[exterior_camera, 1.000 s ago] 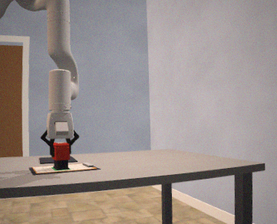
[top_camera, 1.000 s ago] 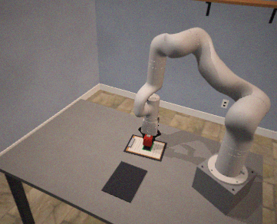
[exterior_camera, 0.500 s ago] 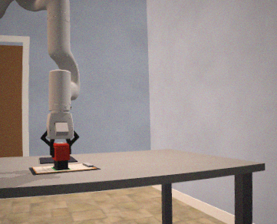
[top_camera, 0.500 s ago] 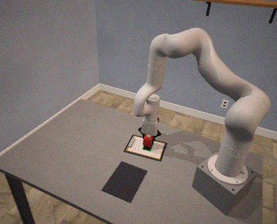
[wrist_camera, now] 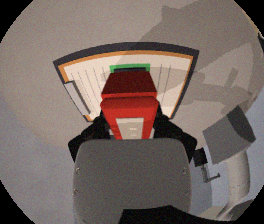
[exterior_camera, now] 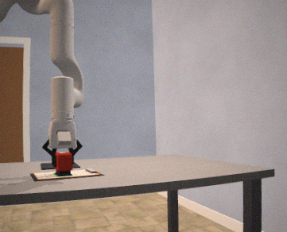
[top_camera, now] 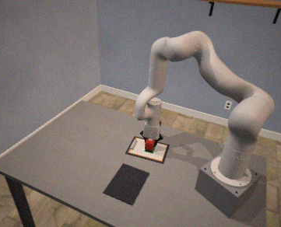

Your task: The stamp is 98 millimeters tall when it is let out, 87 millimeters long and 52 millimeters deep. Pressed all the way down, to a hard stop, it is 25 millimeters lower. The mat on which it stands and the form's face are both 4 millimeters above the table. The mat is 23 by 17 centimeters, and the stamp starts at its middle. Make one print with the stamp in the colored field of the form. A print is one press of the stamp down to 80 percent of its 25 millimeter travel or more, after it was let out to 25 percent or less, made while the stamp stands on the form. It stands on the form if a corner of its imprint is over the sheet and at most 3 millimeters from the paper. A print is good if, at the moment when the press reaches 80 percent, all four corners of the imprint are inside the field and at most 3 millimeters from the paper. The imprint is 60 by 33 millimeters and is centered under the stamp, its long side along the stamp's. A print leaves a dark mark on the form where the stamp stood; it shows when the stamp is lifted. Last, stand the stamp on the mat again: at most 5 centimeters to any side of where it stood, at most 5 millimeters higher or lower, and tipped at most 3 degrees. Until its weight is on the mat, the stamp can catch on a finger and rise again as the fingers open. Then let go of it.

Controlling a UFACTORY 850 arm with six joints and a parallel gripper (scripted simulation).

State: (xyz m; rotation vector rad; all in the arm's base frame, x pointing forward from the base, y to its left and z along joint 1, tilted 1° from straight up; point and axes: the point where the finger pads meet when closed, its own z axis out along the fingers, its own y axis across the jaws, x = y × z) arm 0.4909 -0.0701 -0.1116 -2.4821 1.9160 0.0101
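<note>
The red stamp lies 10 mm below my hand. The rest, counted from my hand: form: 20 mm ahead, 20 mm to the left, 50 mm below; then mat: 40 mm behind, 310 mm to the left, 50 mm below.
</note>
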